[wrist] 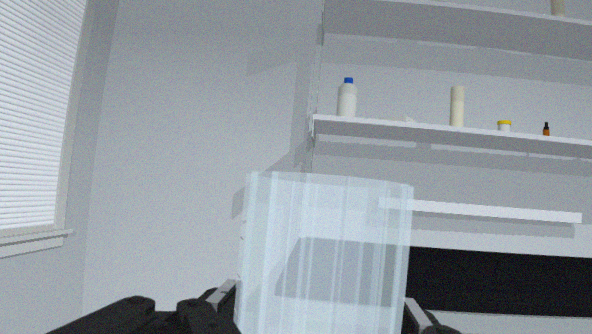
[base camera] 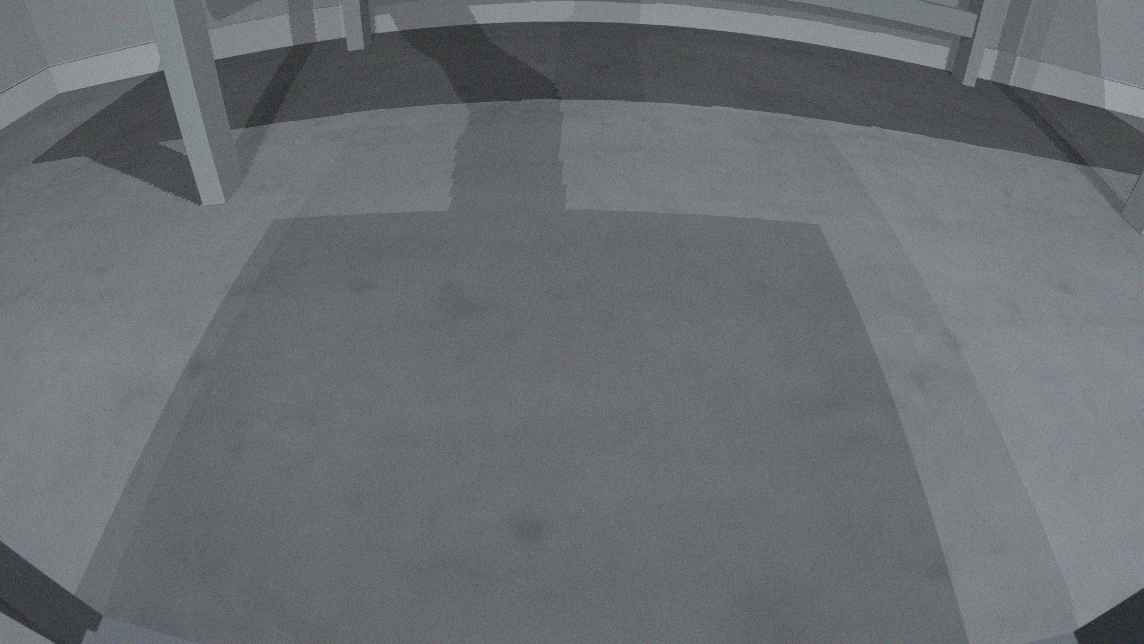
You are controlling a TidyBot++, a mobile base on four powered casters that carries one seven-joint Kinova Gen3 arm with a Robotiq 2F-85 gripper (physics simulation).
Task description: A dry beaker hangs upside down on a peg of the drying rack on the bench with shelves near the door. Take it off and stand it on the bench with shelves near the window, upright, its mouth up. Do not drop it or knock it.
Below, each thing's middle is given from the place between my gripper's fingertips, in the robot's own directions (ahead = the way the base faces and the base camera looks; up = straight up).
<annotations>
I see the clear glass beaker point(wrist: 312, 246) 10 mm behind my hand and 10 mm above it.
</annotations>
